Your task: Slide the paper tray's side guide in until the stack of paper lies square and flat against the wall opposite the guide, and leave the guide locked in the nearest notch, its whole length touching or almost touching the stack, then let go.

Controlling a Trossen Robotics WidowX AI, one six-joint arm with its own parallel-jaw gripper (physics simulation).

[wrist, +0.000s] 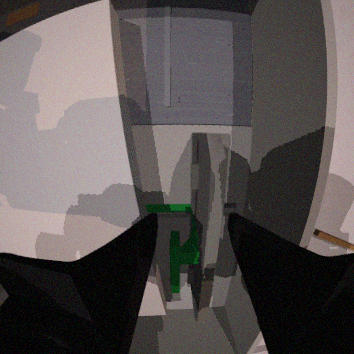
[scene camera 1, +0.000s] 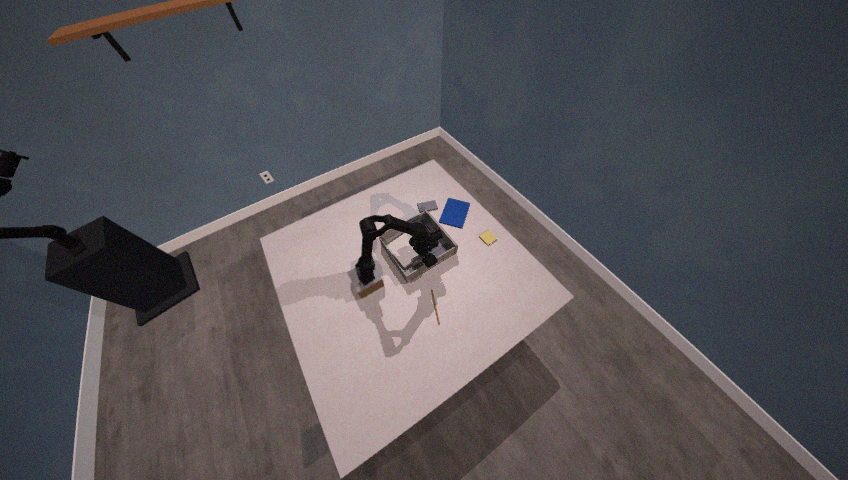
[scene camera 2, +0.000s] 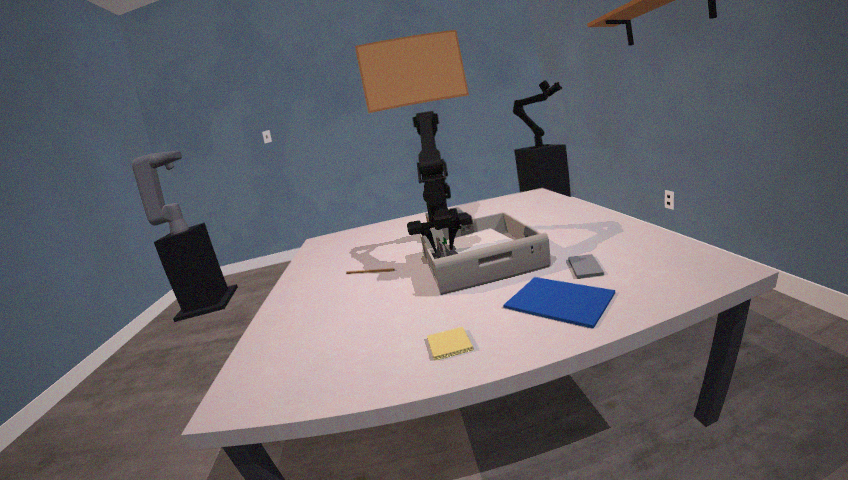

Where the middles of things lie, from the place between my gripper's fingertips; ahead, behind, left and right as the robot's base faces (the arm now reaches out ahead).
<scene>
Right now the side guide (wrist: 208, 167) is 1 cm behind my hand and 1 cm to the left of it. Round my hand: blue book (scene camera 2: 582, 305) (38 cm ahead, 14 cm to the left, 4 cm below); then white paper stack (scene camera 2: 488, 237) (2 cm ahead, 12 cm to the left, 2 cm below).
</scene>
